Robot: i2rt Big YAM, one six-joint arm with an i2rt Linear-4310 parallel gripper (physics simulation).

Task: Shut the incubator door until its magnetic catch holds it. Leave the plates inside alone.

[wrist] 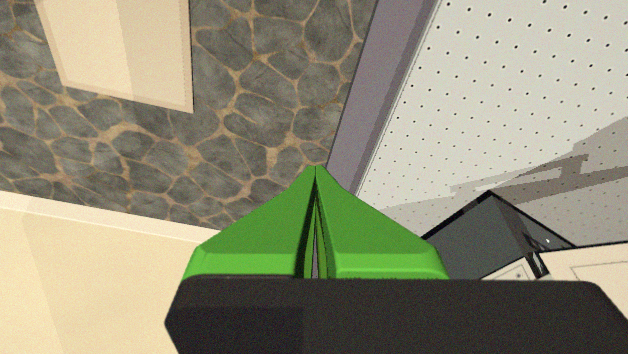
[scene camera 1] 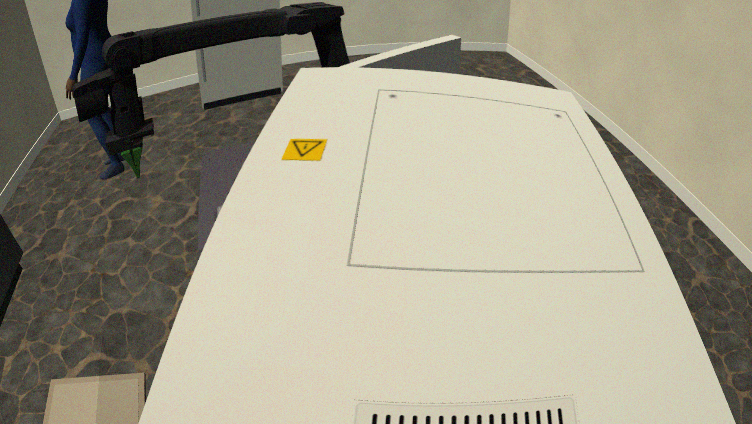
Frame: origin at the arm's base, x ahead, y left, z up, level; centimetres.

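Seen in the pictures: gripper, fingertip midpoint: (wrist: 315, 178) (scene camera 1: 138, 176).
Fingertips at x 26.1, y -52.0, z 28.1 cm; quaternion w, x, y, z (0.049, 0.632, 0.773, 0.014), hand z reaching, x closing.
Observation:
A point is followed by its place in that frame.
The incubator's large white body (scene camera 1: 284, 273) @[x 80.5, y -26.2, z 52.1 cm] fills the middle of the scene view, its opening hidden from that side. A panel that looks like its door (scene camera 1: 431, 58) @[x 36.1, y 1.7, z 46.2 cm] stands out at an angle beyond the far end, with a white edge and a dark grey face. My gripper (scene camera 1: 137, 171) @[x 26.1, y -52.0, z 28.1 cm] (wrist: 315, 178) @[x 26.1, y -52.0, z 28.1 cm] is shut, its green fingertips touching with nothing between them. In the scene view it appears left of the incubator, apart from it. A dark grey and white structure (wrist: 480, 227) @[x 51.3, y -21.1, z 2.7 cm] shows at the lower right of the wrist view; which part it is, I cannot tell. The plates do not show.
A perforated white work surface (wrist: 490, 90) @[x 31.6, y -29.0, z -2.9 cm] with a purple-grey edge (wrist: 382, 55) @[x 30.7, y -44.1, z -4.2 cm] lies right of the fingertips in the wrist view. A beige box (scene camera 1: 97, 400) (wrist: 125, 50) stands on the stone floor. A blue-clad figure (scene camera 1: 89, 31) and a grey cabinet (scene camera 1: 239, 68) stand at the back.

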